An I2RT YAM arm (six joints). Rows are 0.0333 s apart.
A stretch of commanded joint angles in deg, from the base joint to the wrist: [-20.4 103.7 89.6 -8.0 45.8 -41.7]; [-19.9 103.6 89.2 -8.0 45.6 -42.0]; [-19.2 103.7 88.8 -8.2 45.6 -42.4]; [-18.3 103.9 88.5 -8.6 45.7 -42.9]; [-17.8 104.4 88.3 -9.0 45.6 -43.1]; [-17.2 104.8 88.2 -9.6 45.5 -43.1]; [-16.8 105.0 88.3 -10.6 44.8 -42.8]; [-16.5 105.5 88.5 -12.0 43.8 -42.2]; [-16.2 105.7 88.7 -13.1 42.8 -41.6]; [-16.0 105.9 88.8 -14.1 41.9 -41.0]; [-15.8 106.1 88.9 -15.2 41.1 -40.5]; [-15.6 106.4 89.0 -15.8 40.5 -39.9]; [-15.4 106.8 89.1 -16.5 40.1 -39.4]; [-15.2 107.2 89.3 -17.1 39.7 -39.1]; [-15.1 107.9 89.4 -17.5 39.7 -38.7]
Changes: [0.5 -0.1 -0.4 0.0 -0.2 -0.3]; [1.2 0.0 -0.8 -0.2 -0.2 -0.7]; [2.1 0.2 -1.1 -0.6 -0.1 -1.2]; [2.6 0.7 -1.3 -1.0 -0.2 -1.4]; [3.2 1.1 -1.4 -1.6 -0.3 -1.4]; [3.6 1.3 -1.3 -2.6 -1.0 -1.1]; [3.9 1.8 -1.1 -4.0 -2.0 -0.5]; [4.2 2.0 -0.9 -5.1 -3.0 0.1]; [4.4 2.2 -0.8 -6.1 -3.9 0.7]; [4.6 2.4 -0.7 -7.2 -4.7 1.2]; [4.8 2.7 -0.6 -7.8 -5.3 1.8]; [5.0 3.1 -0.5 -8.5 -5.7 2.3]; [5.2 3.5 -0.3 -9.1 -6.1 2.6]; [5.3 4.2 -0.2 -9.5 -6.1 3.0]
